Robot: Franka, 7 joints.
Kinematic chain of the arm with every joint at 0, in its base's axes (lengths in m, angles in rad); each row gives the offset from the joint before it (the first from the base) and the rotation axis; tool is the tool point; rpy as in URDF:
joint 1: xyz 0 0 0.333 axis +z
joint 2: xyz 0 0 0 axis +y
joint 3: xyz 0 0 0.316 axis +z
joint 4: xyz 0.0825 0 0 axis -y
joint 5: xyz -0.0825 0 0.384 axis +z
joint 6: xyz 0 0 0 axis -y
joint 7: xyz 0.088 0 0 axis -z
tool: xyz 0 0 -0.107 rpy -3.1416 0 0
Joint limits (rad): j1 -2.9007..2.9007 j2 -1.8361..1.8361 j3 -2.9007..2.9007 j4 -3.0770..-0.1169 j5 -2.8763..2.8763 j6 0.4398..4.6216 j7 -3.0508..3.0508
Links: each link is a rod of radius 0.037 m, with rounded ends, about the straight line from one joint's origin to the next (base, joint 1, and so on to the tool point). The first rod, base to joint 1, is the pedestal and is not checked.
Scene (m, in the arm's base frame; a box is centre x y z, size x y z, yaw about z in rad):
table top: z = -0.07
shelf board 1: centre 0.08 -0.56 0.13 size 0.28 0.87 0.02 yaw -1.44
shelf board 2: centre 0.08 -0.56 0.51 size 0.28 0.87 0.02 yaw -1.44
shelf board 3: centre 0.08 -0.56 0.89 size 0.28 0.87 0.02 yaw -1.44
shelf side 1: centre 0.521 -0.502 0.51 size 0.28 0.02 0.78 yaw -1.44
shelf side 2: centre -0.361 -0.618 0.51 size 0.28 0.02 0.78 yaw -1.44
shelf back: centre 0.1 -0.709 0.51 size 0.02 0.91 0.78 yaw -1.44
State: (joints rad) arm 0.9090 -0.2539 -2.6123 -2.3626 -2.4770 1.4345 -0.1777
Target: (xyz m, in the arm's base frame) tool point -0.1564 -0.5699 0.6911
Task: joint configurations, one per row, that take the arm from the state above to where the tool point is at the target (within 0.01 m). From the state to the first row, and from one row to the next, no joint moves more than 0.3 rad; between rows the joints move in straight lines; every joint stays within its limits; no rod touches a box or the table.
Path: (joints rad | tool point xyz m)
1: 0.9152 -0.0518 -2.6699 -2.5835 -2.6101 1.3290 -0.3005 | -0.1507 -0.4604 0.3496
2: 0.9214 0.1503 -2.7275 -2.8044 -2.7432 1.2235 -0.4232 | -0.1457 -0.3921 0.3704
3: 0.9275 0.3523 -2.7851 -3.0253 -2.8763 1.1181 -0.5460 | -0.1334 -0.3217 0.3794
4: 0.8939 0.4085 -2.7845 -2.8149 -2.7059 1.1380 -0.4232 | -0.1657 -0.3505 0.4794
5: 0.8602 0.4646 -2.7839 -2.6046 -2.5354 1.1579 -0.3005 | -0.1844 -0.3538 0.5858
6: 0.8265 0.5208 -2.7834 -2.3942 -2.3650 1.1778 -0.1777 | -0.1874 -0.3342 0.6911
7: 0.8638 0.2353 -2.6995 -2.0998 -2.4650 1.3138 -0.1777 | -0.1741 -0.4598 0.6999
8: 0.9010 -0.0501 -2.6157 -1.8055 -2.5650 1.4497 -0.1777 | -0.1564 -0.5699 0.6911

